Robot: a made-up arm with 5 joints. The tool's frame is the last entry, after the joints.
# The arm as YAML. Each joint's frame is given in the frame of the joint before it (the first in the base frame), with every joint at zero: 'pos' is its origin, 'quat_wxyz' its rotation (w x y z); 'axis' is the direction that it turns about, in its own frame. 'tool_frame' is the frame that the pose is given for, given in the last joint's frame.
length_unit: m
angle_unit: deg
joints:
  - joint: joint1
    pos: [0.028, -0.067, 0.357]
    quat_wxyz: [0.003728, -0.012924, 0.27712, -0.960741]
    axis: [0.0, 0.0, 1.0]
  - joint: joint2
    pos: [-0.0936, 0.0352, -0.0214]
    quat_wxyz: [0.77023, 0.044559, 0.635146, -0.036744]
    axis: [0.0, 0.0, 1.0]
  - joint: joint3
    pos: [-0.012, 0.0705, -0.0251]
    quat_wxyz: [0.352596, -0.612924, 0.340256, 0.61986]
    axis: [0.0, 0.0, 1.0]
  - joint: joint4
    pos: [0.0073, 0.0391, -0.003]
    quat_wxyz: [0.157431, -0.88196, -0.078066, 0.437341]
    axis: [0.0, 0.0, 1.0]
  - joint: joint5
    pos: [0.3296, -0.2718, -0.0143]
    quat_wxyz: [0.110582, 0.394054, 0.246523, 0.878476]
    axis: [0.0, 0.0, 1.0]
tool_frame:
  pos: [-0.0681, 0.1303, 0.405]
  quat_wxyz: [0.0, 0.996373, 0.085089, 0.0]
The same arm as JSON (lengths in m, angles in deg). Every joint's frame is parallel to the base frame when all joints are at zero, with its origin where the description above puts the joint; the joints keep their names.
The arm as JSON. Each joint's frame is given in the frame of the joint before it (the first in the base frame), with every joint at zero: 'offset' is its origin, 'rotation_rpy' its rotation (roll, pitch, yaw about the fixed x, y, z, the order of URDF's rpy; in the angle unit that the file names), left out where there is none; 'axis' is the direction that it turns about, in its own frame. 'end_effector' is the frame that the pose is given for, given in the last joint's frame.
{"length_unit": "m", "angle_unit": "deg", "chain": [{"id": "joint1", "offset": [0.028, -0.067, 0.357], "axis": [0.026899, -0.532384, 0.846075]}, {"id": "joint2", "offset": [0.093, -0.0171, -0.039], "axis": [-0.9697, -0.0171, 0.2437]}, {"id": "joint3", "offset": [0.019, -0.066, -0.032], "axis": "-y"}, {"id": "joint4", "offset": [0.017, 0.003, 0.036], "axis": [-0.716795, 0.567896, 0.404597]}, {"id": "joint5", "offset": [0.291, 0.144, 0.278], "axis": "+y"}], "end_effector": {"offset": [0.045, 0.405, 0.14], "rotation_rpy": [-90.0, 0.0, 180.0]}}
